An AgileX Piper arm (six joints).
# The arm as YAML. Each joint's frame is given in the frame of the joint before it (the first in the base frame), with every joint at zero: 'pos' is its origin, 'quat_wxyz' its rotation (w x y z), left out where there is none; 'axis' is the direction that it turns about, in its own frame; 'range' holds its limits. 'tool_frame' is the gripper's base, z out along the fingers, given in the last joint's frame.
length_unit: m
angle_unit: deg
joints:
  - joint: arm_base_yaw
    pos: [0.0, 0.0, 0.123]
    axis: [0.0, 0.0, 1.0]
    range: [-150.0, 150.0]
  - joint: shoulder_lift
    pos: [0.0, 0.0, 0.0]
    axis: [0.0, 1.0, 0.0]
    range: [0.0, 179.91]
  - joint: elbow
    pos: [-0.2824, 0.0, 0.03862]
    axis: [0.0, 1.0, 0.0]
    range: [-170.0, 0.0]
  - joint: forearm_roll
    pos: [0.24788, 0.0, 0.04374]
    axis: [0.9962, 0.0, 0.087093]
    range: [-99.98, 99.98]
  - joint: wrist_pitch
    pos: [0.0, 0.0, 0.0]
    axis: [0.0, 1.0, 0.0]
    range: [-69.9, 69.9]
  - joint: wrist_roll
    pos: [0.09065, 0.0, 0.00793]
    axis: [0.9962, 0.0, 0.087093]
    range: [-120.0, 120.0]
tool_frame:
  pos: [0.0, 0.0, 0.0]
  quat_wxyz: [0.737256, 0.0, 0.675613, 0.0]
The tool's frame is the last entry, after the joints.
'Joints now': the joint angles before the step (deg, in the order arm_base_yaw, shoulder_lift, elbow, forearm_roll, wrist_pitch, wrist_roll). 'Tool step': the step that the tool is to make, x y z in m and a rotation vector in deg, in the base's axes. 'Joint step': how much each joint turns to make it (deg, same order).
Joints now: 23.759, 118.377, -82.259, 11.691, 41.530, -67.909
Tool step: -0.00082, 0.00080, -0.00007, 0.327, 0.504, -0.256
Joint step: 0.063, 0.004, -0.001, 0.505, 0.317, 0.121
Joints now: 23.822, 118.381, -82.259, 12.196, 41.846, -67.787
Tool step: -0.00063, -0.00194, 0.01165, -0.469, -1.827, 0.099
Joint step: 0.025, -1.629, 0.001, -1.652, 0.040, 0.816
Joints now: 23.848, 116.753, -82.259, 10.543, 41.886, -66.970
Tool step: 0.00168, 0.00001, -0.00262, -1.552, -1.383, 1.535
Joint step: 0.216, 0.382, -0.001, -1.998, -0.974, -0.501
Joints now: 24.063, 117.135, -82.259, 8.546, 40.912, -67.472
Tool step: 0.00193, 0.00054, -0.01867, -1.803, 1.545, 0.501
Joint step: 0.142, 2.537, 0.000, -1.241, -0.415, 0.247
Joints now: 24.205, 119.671, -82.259, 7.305, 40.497, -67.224
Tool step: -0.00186, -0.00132, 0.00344, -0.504, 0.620, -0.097
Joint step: -0.012, -0.552, -0.001, -0.521, 1.293, 0.520
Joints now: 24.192, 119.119, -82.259, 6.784, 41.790, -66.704
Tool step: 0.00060, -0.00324, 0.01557, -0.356, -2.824, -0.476
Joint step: -0.108, -2.119, 0.001, -2.252, -0.418, 1.564
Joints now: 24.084, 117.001, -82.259, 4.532, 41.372, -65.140
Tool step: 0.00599, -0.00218, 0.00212, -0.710, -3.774, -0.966
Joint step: -0.094, -0.069, 0.001, -3.495, -3.175, 2.638
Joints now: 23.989, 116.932, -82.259, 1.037, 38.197, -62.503
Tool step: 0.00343, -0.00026, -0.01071, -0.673, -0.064, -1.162
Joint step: 0.001, 1.544, -0.001, -1.685, -1.333, 2.171
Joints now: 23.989, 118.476, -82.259, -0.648, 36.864, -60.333
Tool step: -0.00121, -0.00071, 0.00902, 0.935, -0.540, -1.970
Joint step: 0.015, -1.238, -0.002, -0.271, 0.385, 2.290
